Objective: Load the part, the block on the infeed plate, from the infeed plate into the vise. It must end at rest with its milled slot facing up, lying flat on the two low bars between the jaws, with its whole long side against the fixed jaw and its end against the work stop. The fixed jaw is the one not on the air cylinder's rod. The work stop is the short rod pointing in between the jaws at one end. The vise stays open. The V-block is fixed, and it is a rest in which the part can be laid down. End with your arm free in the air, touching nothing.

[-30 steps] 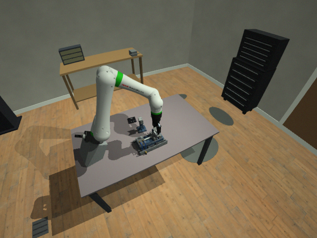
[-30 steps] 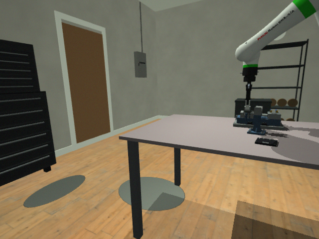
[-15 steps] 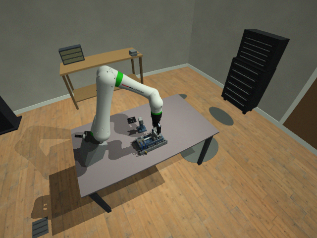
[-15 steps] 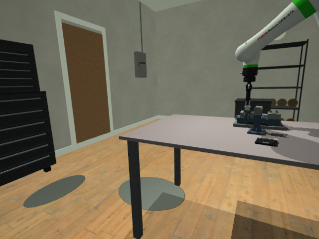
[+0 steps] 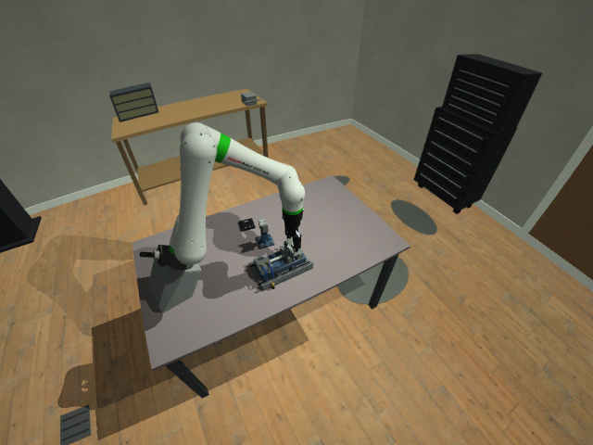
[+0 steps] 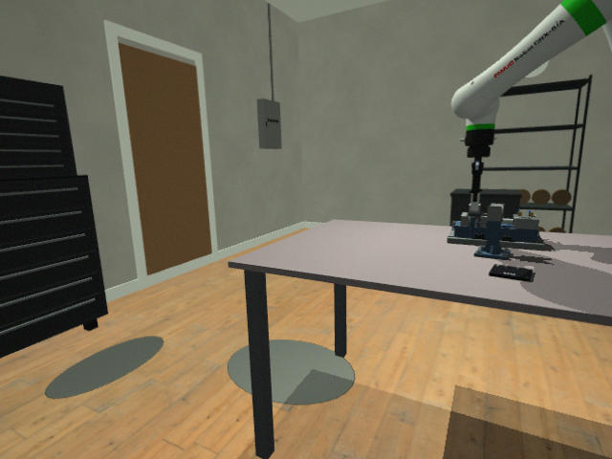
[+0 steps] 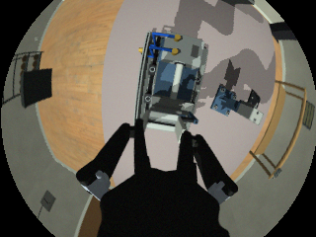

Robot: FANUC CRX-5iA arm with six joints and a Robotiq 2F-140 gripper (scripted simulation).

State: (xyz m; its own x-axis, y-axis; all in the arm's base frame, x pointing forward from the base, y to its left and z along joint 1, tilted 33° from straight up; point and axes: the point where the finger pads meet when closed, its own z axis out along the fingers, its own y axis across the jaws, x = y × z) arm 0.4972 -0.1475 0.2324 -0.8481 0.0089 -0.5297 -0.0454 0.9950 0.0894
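The part is 20 mm below my hand. Also, from my hand: air cylinder (160 mm behind, 10 mm to the left, 60 mm below); vise (70 mm behind, 20 mm to the left, 100 mm below); black infeed plate (130 mm behind, 410 mm to the left, 140 mm below).
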